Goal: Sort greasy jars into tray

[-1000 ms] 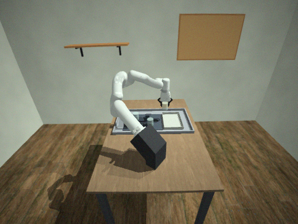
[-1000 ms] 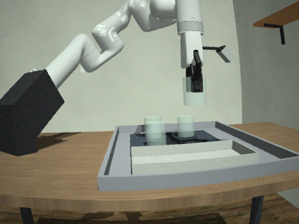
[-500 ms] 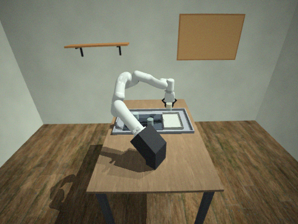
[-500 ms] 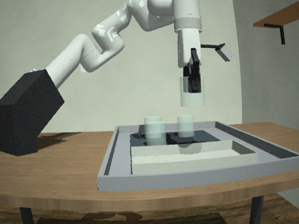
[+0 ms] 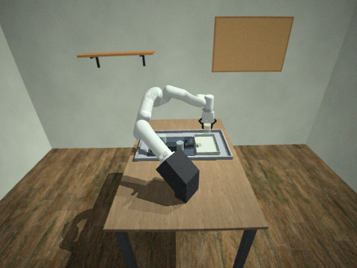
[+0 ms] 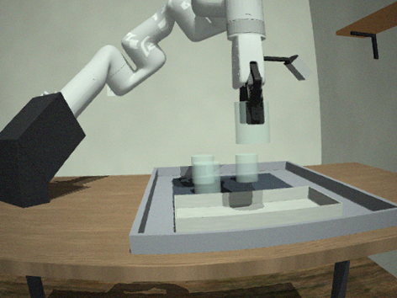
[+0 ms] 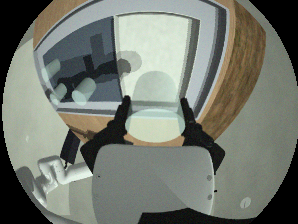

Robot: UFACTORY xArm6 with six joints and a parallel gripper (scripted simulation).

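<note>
The pale tray is 18 cm below my hand. From my hand the other things lie so: dark drying mat (2 cm behind, 32 cm to the left, 19 cm below).
</note>
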